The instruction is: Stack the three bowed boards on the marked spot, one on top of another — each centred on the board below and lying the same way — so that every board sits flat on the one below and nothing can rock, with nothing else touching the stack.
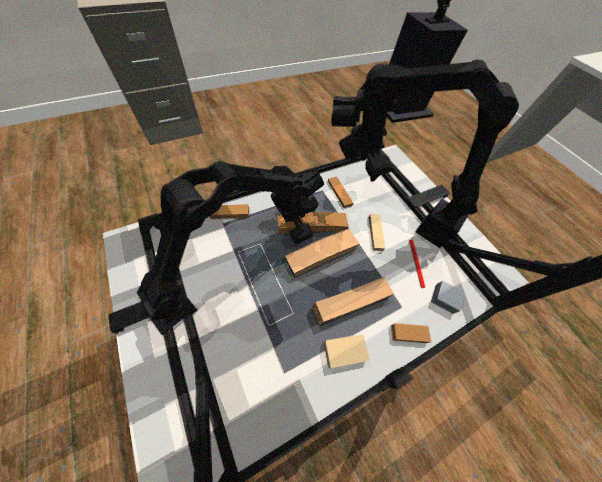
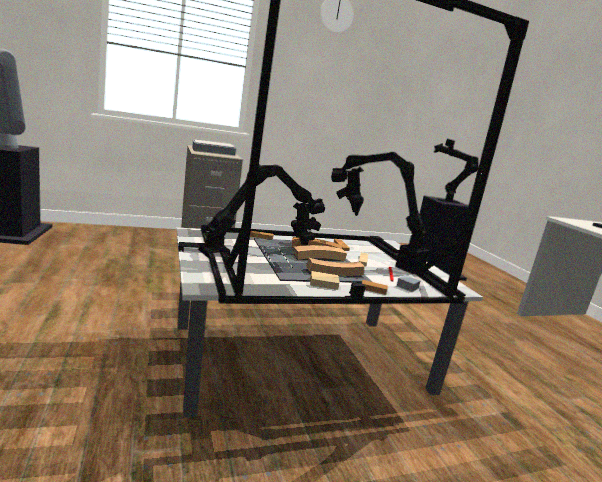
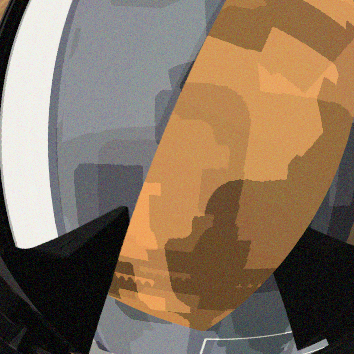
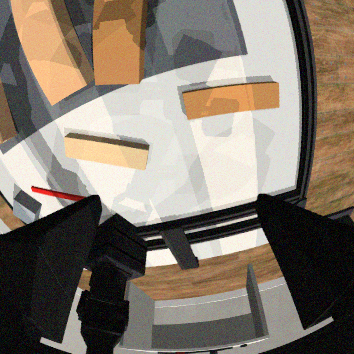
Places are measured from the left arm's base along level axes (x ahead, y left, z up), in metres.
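Pixels of known places: left gripper, fingertip midpoint: (image 1: 292, 225) (image 3: 194, 215); right gripper, fingertip midpoint: (image 1: 367, 170) (image 2: 355, 214) (image 4: 180, 202); left arm's base, link origin: (image 1: 168, 307) (image 2: 214, 246); right arm's base, link origin: (image 1: 450, 214) (image 2: 414, 247) (image 4: 110, 271).
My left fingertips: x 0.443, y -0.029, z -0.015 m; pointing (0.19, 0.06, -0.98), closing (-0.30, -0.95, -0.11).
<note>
Ahead of a thing's pixels: the offset from my left fingertips to its middle. Level surfaces: height alone.
Three bowed orange boards lie apart on the dark mat @[0.005 m down] (image 1: 296, 346): the far board @[0.047 m ahead, 0.045 m right, 0.014 m up] (image 1: 329, 220) (image 3: 215, 150) (image 4: 118, 55), the middle board @[0.011 m back, 0.145 m right, 0.015 m up] (image 1: 322, 252) (image 2: 320, 252) (image 4: 47, 50) and the near board @[0.064 m back, 0.312 m right, 0.024 m up] (image 1: 353, 301) (image 2: 335, 268). My left gripper (image 1: 301, 232) (image 2: 304, 239) (image 3: 194, 215) is shut on the far board near its left end, one finger against each side; the board looks to be at mat level. The marked spot, a thin white outline (image 1: 253, 287) (image 3: 245, 338), has no board on it. My right gripper (image 1: 376, 166) (image 2: 356, 211) (image 4: 180, 202) is open and empty, high above the table.
Around the mat lie orange blocks @[0.248 m ahead, 0.011 m right, 0.003 m down] (image 1: 340, 191) @[0.124 m back, 0.186 m left, 0.002 m up] (image 1: 230, 210) @[0.009 m back, 0.490 m right, 0.001 m up] (image 1: 411, 332), pale blocks @[0.202 m ahead, 0.219 m right, 0.001 m down] (image 1: 376, 231) @[0.178 m back, 0.385 m right, 0.006 m up] (image 1: 346, 350), a red stick @[0.211 m ahead, 0.386 m right, 0.008 m down] (image 1: 417, 263) and a grey angled block @[0.167 m ahead, 0.516 m right, 0.007 m up] (image 1: 446, 298). A black frame (image 1: 321, 419) runs along the table edges.
</note>
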